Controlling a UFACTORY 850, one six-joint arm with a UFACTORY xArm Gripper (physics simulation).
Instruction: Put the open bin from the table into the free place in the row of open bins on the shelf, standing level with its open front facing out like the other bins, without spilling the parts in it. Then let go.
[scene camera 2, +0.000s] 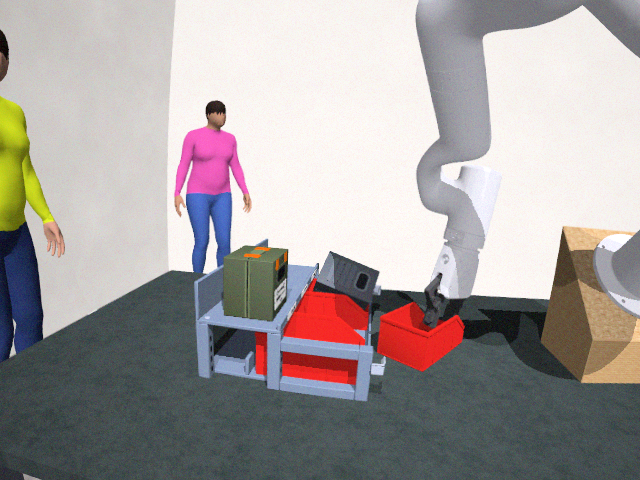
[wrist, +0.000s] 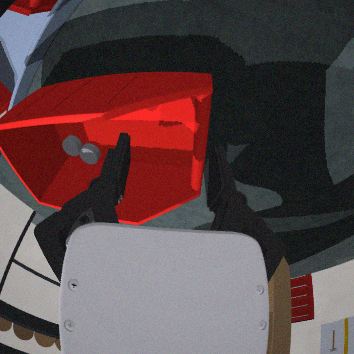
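Observation:
The red open bin (scene camera 2: 405, 341) (wrist: 160, 172) stands on the table to the right of the shelf (scene camera 2: 273, 361) (wrist: 22, 40). Two grey round parts (wrist: 73, 145) (wrist: 90, 153) lie in it. My gripper (scene camera 2: 438, 321) (wrist: 169, 151) is open, with one finger inside the bin and the other just outside its right-hand wall in the wrist view. Nothing is clamped between the fingers. Red bins (scene camera 2: 320, 330) are in the shelf's sloped row. The free place cannot be made out clearly in these views.
A dark grey box-like thing (scene camera 2: 346, 276) with an oval opening sits tilted above the red bins. An olive box (scene camera 2: 248, 289) with orange tape stands on the shelf top. A wooden block (scene camera 2: 566, 315) is at the right. Two people stand beyond the table.

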